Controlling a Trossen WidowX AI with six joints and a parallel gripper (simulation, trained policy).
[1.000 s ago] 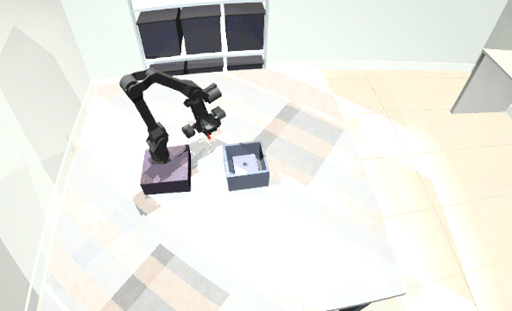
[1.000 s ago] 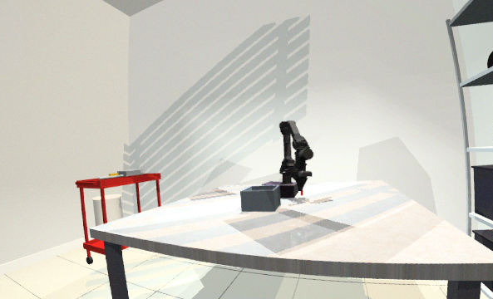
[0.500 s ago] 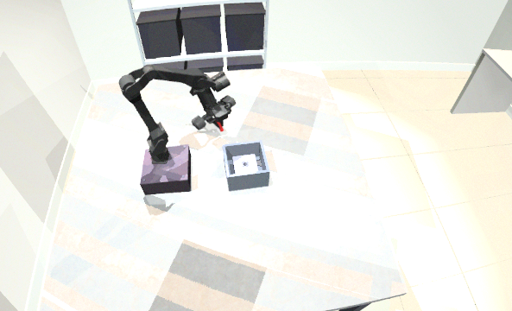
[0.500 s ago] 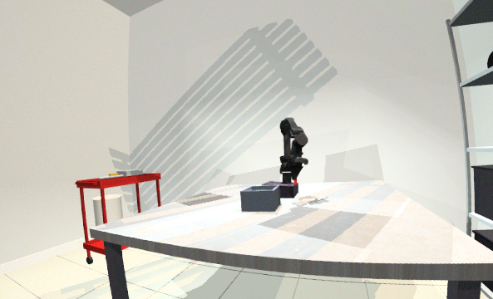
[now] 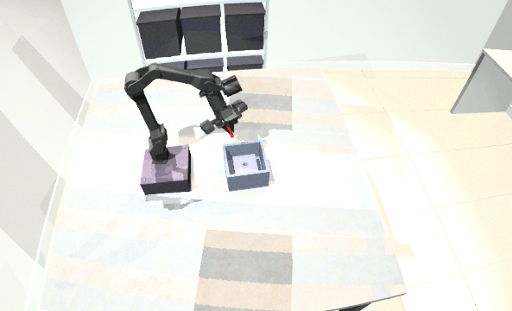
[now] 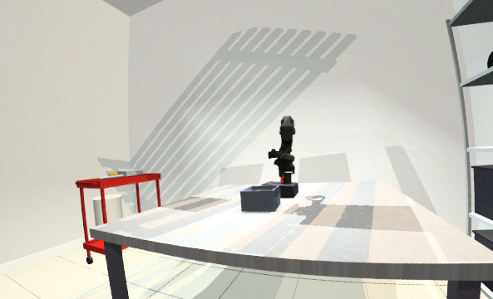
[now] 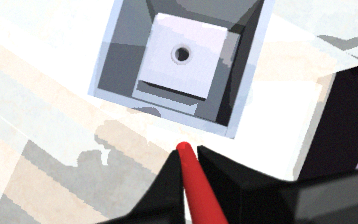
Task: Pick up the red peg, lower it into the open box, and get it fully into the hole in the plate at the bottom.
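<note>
Now: gripper tip 10 cm above the pale plate, 8 cm to the left of it and 6 cm short of it. The rest, counted from my gripper tip: grey box: 12 cm below, 8 cm to the right, 6 cm ahead; then red peg: 1 cm to the left, 1 cm behind, 1 cm above.
</note>
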